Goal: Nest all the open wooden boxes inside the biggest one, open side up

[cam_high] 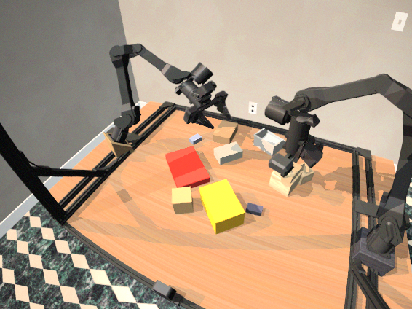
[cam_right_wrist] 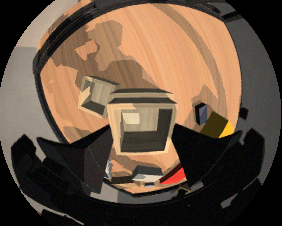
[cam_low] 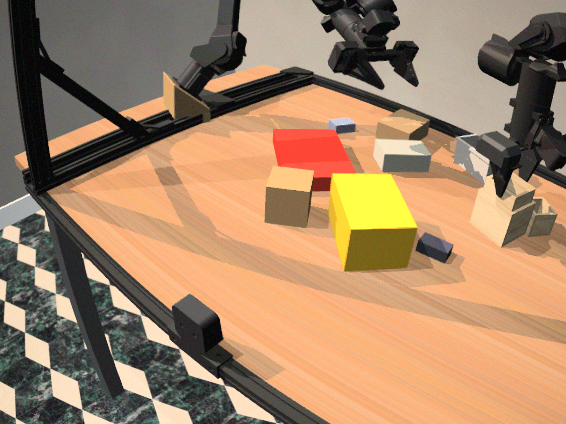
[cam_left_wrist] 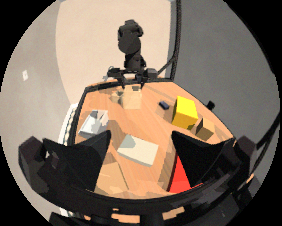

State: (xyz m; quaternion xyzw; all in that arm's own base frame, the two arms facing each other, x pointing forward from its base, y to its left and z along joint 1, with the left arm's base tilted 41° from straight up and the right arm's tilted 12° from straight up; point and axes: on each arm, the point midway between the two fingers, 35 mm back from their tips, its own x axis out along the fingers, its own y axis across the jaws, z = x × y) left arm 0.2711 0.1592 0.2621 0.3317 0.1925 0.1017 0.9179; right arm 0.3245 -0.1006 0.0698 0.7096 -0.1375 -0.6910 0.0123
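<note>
Right now my right hand is 60 mm above the middle-sized wooden box. Round my right hand: biggest wooden box (90 mm below); then dark block (140 mm behind, 50 mm to the left, 100 mm below); then smallest wooden box (60 mm ahead, 50 mm to the right, 90 mm below).
</note>
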